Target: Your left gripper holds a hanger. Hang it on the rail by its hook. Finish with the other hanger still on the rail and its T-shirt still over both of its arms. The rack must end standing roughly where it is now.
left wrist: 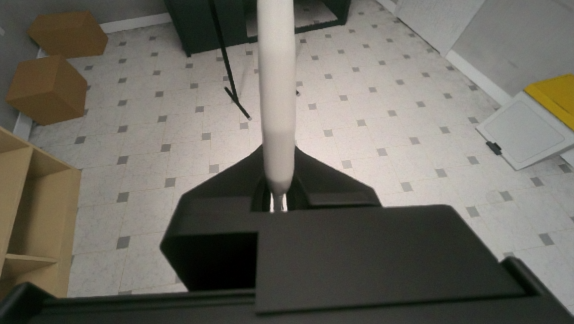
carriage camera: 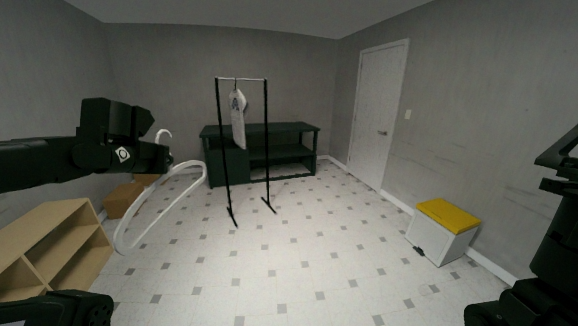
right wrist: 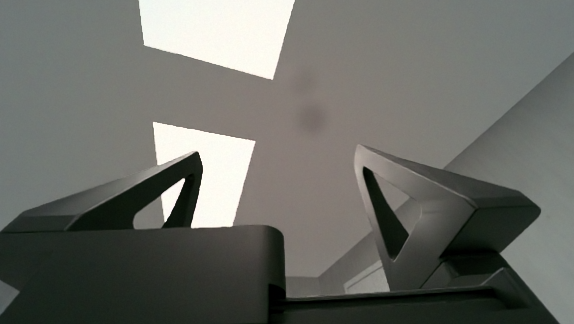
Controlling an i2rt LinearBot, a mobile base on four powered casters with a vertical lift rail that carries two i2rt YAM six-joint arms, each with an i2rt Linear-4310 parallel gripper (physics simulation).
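Observation:
My left gripper (carriage camera: 167, 159) (left wrist: 276, 148) is shut on a white hanger (carriage camera: 131, 220) (left wrist: 278, 90). The hanger's hook (carriage camera: 163, 133) points up above the fingers and its arms hang below and to either side. The black clothes rack (carriage camera: 267, 135) stands well beyond the gripper. The other hanger (carriage camera: 235, 84) hangs on its rail (carriage camera: 252, 79), with a white T-shirt (carriage camera: 238, 120) over it; how the shirt lies on both arms is too small to tell. In the left wrist view a rack post (left wrist: 226, 60) shows. My right gripper (right wrist: 278, 156) is open and empty, pointing up at the ceiling.
A dark green workbench (carriage camera: 260, 128) stands behind the rack. A light wood shelf unit (carriage camera: 95, 235) (left wrist: 70, 230) and cardboard boxes (carriage camera: 121, 201) (left wrist: 47, 90) are at the left. A white bin with a yellow lid (carriage camera: 447, 215) (left wrist: 557, 100) is at the right, near the door (carriage camera: 377, 110).

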